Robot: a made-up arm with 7 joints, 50 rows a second.
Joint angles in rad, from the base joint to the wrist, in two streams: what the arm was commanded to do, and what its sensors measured. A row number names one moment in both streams.
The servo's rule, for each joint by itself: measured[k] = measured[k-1] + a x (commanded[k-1-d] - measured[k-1]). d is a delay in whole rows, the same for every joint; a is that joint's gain. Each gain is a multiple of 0.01, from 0.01 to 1. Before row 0 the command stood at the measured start. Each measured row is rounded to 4 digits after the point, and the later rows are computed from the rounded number. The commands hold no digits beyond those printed.
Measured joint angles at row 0: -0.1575, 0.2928, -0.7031, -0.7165, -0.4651, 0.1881, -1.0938
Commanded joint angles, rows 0 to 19: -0.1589, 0.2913, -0.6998, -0.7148, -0.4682, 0.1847, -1.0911; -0.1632, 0.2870, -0.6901, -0.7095, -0.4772, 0.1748, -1.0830; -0.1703, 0.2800, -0.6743, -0.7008, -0.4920, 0.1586, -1.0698; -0.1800, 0.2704, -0.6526, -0.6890, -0.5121, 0.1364, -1.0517; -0.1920, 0.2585, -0.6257, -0.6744, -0.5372, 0.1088, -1.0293; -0.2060, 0.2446, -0.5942, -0.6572, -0.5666, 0.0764, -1.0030; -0.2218, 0.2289, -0.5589, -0.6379, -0.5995, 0.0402, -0.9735; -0.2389, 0.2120, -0.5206, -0.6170, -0.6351, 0.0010, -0.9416; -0.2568, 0.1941, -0.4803, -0.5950, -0.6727, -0.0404, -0.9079; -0.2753, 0.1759, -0.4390, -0.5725, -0.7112, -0.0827, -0.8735; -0.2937, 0.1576, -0.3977, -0.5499, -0.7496, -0.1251, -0.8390; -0.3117, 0.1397, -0.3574, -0.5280, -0.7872, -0.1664, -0.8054; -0.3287, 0.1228, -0.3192, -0.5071, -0.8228, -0.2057, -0.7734; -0.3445, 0.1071, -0.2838, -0.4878, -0.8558, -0.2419, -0.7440; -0.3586, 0.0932, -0.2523, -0.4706, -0.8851, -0.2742, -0.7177; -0.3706, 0.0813, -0.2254, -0.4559, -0.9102, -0.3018, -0.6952; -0.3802, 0.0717, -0.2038, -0.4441, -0.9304, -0.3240, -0.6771; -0.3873, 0.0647, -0.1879, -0.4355, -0.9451, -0.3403, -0.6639; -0.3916, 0.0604, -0.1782, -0.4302, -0.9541, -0.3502, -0.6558; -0.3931, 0.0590, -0.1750, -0.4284, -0.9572, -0.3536, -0.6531
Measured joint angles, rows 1 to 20: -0.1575, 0.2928, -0.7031, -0.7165, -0.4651, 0.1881, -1.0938; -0.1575, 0.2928, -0.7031, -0.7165, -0.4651, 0.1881, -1.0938; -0.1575, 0.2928, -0.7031, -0.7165, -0.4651, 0.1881, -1.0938; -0.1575, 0.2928, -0.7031, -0.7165, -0.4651, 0.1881, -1.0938; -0.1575, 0.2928, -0.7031, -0.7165, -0.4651, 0.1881, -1.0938; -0.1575, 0.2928, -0.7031, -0.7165, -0.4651, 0.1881, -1.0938; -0.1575, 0.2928, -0.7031, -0.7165, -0.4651, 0.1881, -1.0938; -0.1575, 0.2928, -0.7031, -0.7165, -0.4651, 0.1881, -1.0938; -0.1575, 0.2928, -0.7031, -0.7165, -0.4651, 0.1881, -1.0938; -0.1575, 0.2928, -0.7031, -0.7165, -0.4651, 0.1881, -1.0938; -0.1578, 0.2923, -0.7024, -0.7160, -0.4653, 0.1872, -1.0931; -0.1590, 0.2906, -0.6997, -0.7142, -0.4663, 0.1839, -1.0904; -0.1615, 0.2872, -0.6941, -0.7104, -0.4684, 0.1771, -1.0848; -0.1656, 0.2818, -0.6850, -0.7044, -0.4719, 0.1661, -1.0759; -0.1714, 0.2743, -0.6720, -0.6960, -0.4771, 0.1506, -1.0633; -0.1790, 0.2648, -0.6549, -0.6851, -0.4843, 0.1306, -1.0470; -0.1884, 0.2533, -0.6338, -0.6719, -0.4935, 0.1062, -1.0272; -0.1995, 0.2401, -0.6089, -0.6565, -0.5048, 0.0778, -1.0041; -0.2121, 0.2254, -0.5806, -0.6393, -0.5182, 0.0459, -0.9781; -0.2260, 0.2096, -0.5494, -0.6206, -0.5336, 0.0112, -0.9499
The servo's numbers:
d 10
a 0.22 0.32 0.22 0.28 0.08 0.27 0.27

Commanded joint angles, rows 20 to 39: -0.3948, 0.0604, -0.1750, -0.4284, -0.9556, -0.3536, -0.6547; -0.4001, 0.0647, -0.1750, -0.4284, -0.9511, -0.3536, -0.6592; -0.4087, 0.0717, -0.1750, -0.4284, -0.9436, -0.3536, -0.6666; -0.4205, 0.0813, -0.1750, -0.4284, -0.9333, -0.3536, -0.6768; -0.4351, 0.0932, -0.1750, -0.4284, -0.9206, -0.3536, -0.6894; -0.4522, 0.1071, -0.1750, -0.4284, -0.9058, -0.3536, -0.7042; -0.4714, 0.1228, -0.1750, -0.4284, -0.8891, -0.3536, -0.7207; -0.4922, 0.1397, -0.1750, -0.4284, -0.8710, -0.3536, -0.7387; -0.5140, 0.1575, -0.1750, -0.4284, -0.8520, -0.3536, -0.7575; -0.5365, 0.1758, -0.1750, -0.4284, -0.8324, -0.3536, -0.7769; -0.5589, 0.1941, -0.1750, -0.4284, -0.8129, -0.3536, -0.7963; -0.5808, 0.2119, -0.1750, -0.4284, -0.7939, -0.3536, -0.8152; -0.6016, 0.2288, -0.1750, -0.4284, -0.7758, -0.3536, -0.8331; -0.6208, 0.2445, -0.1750, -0.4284, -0.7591, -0.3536, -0.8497; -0.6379, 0.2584, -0.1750, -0.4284, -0.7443, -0.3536, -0.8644; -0.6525, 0.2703, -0.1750, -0.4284, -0.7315, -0.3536, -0.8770; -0.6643, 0.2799, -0.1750, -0.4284, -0.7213, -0.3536, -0.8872; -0.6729, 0.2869, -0.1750, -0.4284, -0.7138, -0.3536, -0.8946; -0.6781, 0.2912, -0.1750, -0.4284, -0.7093, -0.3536, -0.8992; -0.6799, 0.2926, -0.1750, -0.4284, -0.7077, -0.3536, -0.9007
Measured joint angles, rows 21 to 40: -0.2409, 0.1930, -0.5160, -0.6008, -0.5509, -0.0256, -0.9200; -0.2565, 0.1759, -0.4811, -0.5804, -0.5698, -0.0636, -0.8891; -0.2724, 0.1589, -0.4455, -0.5599, -0.5900, -0.1020, -0.8579; -0.2883, 0.1423, -0.4099, -0.5397, -0.6113, -0.1398, -0.8271; -0.3038, 0.1266, -0.3752, -0.5204, -0.6332, -0.1761, -0.7976; -0.3185, 0.1121, -0.3422, -0.5023, -0.6554, -0.2100, -0.7700; -0.3321, 0.0992, -0.3118, -0.4860, -0.6774, -0.2408, -0.7449; -0.3442, 0.0882, -0.2845, -0.4719, -0.6988, -0.2677, -0.7230; -0.3546, 0.0793, -0.2611, -0.4602, -0.7192, -0.2900, -0.7049; -0.3631, 0.0728, -0.2422, -0.4513, -0.7382, -0.3072, -0.6909; -0.3701, 0.0688, -0.2274, -0.4449, -0.7556, -0.3197, -0.6811; -0.3767, 0.0675, -0.2159, -0.4403, -0.7712, -0.3289, -0.6752; -0.3837, 0.0688, -0.2069, -0.4370, -0.7850, -0.3356, -0.6729; -0.3918, 0.0728, -0.1999, -0.4346, -0.7969, -0.3405, -0.6740; -0.4013, 0.0793, -0.1944, -0.4329, -0.8068, -0.3440, -0.6782; -0.4125, 0.0882, -0.1901, -0.4316, -0.8147, -0.3466, -0.6852; -0.4255, 0.0993, -0.1868, -0.4307, -0.8207, -0.3485, -0.6948; -0.4402, 0.1122, -0.1842, -0.4301, -0.8247, -0.3499, -0.7067; -0.4564, 0.1267, -0.1822, -0.4296, -0.8269, -0.3509, -0.7204; -0.4740, 0.1424, -0.1806, -0.4293, -0.8273, -0.3516, -0.7357
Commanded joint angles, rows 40 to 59: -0.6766, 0.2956, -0.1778, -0.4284, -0.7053, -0.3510, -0.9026; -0.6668, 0.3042, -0.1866, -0.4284, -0.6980, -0.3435, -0.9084; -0.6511, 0.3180, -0.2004, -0.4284, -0.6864, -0.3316, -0.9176; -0.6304, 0.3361, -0.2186, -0.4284, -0.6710, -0.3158, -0.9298; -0.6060, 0.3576, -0.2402, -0.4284, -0.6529, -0.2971, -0.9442; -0.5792, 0.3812, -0.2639, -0.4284, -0.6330, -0.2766, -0.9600; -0.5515, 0.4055, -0.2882, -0.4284, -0.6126, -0.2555, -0.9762; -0.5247, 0.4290, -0.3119, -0.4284, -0.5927, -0.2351, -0.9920; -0.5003, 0.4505, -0.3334, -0.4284, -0.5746, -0.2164, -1.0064; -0.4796, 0.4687, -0.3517, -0.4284, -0.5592, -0.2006, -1.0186; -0.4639, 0.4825, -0.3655, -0.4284, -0.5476, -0.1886, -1.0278; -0.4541, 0.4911, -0.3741, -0.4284, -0.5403, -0.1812, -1.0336; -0.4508, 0.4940, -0.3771, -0.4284, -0.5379, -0.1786, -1.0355; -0.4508, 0.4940, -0.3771, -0.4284, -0.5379, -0.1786, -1.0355; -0.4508, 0.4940, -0.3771, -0.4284, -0.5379, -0.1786, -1.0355; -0.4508, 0.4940, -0.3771, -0.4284, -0.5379, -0.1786, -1.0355; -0.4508, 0.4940, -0.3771, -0.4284, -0.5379, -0.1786, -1.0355; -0.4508, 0.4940, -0.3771, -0.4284, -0.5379, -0.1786, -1.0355; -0.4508, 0.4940, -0.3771, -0.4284, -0.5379, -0.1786, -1.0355; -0.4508, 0.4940, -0.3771, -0.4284, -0.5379, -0.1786, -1.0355
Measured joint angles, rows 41 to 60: -0.4927, 0.1589, -0.1794, -0.4290, -0.8261, -0.3521, -0.7521; -0.5121, 0.1759, -0.1784, -0.4288, -0.8235, -0.3525, -0.7691; -0.5318, 0.1928, -0.1777, -0.4287, -0.8197, -0.3528, -0.7864; -0.5514, 0.2093, -0.1771, -0.4286, -0.8149, -0.3530, -0.8035; -0.5704, 0.2250, -0.1766, -0.4285, -0.8093, -0.3532, -0.8199; -0.5885, 0.2395, -0.1762, -0.4285, -0.8031, -0.3533, -0.8353; -0.6052, 0.2524, -0.1759, -0.4285, -0.7966, -0.3534, -0.8493; -0.6201, 0.2634, -0.1757, -0.4285, -0.7900, -0.3535, -0.8615; -0.6329, 0.2723, -0.1755, -0.4285, -0.7835, -0.3535, -0.8717; -0.6432, 0.2788, -0.1754, -0.4285, -0.7774, -0.3535, -0.8795; -0.6505, 0.2842, -0.1759, -0.4285, -0.7716, -0.3528, -0.8857; -0.6541, 0.2906, -0.1783, -0.4285, -0.7657, -0.3503, -0.8918; -0.6534, 0.2994, -0.1832, -0.4285, -0.7594, -0.3453, -0.8988; -0.6483, 0.3111, -0.1910, -0.4285, -0.7523, -0.3373, -0.9072; -0.6390, 0.3260, -0.2018, -0.4285, -0.7443, -0.3264, -0.9172; -0.6258, 0.3437, -0.2155, -0.4285, -0.7354, -0.3130, -0.9288; -0.6095, 0.3635, -0.2315, -0.4285, -0.7256, -0.2975, -0.9416; -0.5908, 0.3845, -0.2492, -0.4285, -0.7150, -0.2807, -0.9552; -0.5709, 0.4056, -0.2677, -0.4285, -0.7038, -0.2633, -0.9690; -0.5508, 0.4258, -0.2862, -0.4285, -0.6922, -0.2464, -0.9824
